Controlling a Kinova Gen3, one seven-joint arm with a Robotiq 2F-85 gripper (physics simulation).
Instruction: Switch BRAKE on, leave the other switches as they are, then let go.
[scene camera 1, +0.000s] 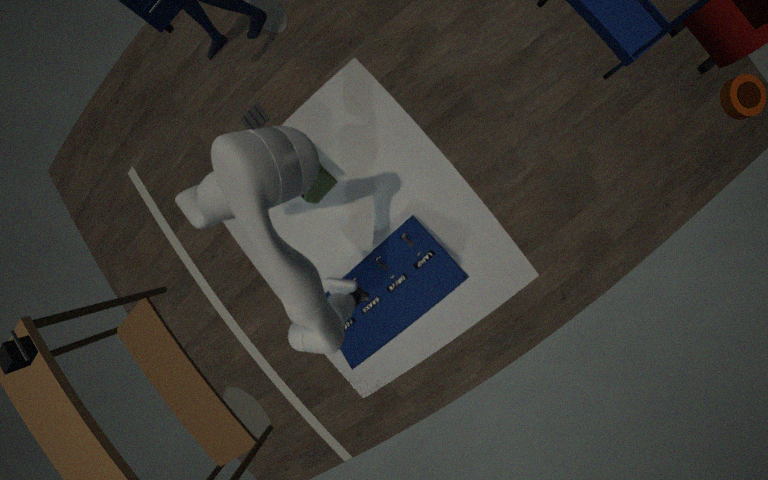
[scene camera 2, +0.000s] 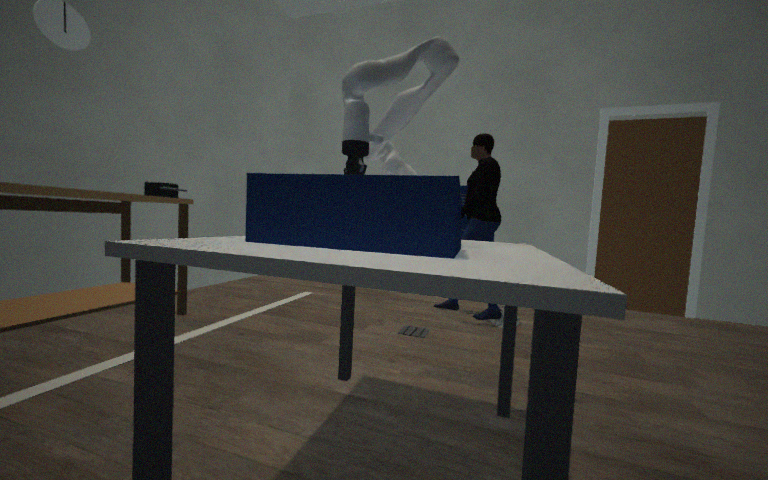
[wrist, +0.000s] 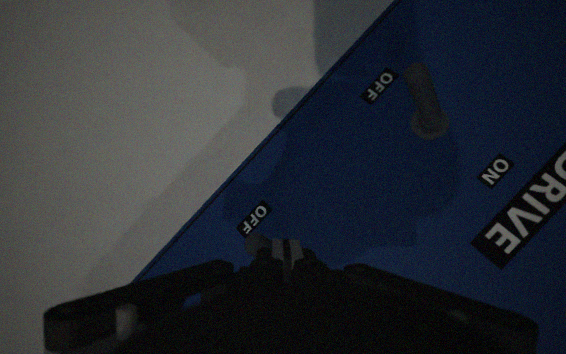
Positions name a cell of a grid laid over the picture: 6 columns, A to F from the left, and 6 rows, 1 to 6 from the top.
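My gripper (wrist: D5) is visible to me in the wrist view. That same view also gives me a blue switch panel (wrist: D3), and I find the panel (scene camera 1: D4) in scene camera 1 too. Scene camera 2 shows me the panel (scene camera 2: D3) as well.
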